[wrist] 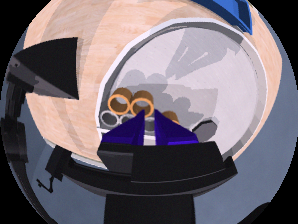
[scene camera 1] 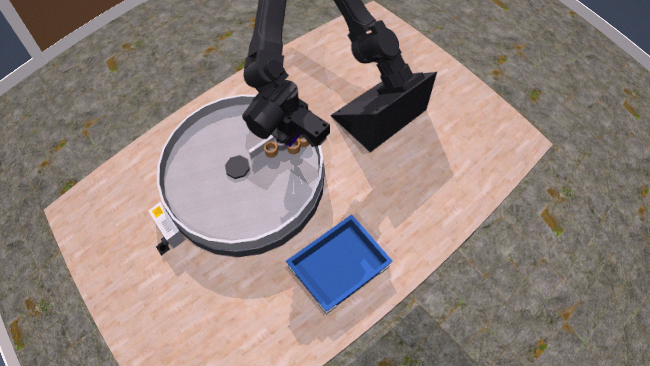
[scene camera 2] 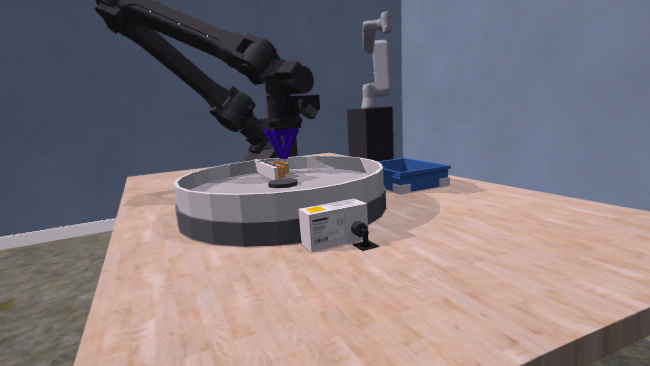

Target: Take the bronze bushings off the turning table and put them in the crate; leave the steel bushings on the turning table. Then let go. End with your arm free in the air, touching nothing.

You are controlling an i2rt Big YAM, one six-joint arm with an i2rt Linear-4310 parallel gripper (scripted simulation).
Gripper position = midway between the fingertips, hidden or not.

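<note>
My gripper (scene camera 2: pixel 283 158), also (wrist: pixel 149 113). Blue crate (scene camera 1: pixel 333 264), also (scene camera 2: pixel 403 175). Grey turning table (scene camera 1: pixel 213 186), also (wrist: pixel 207 79) and (scene camera 2: pixel 297 179).
</note>
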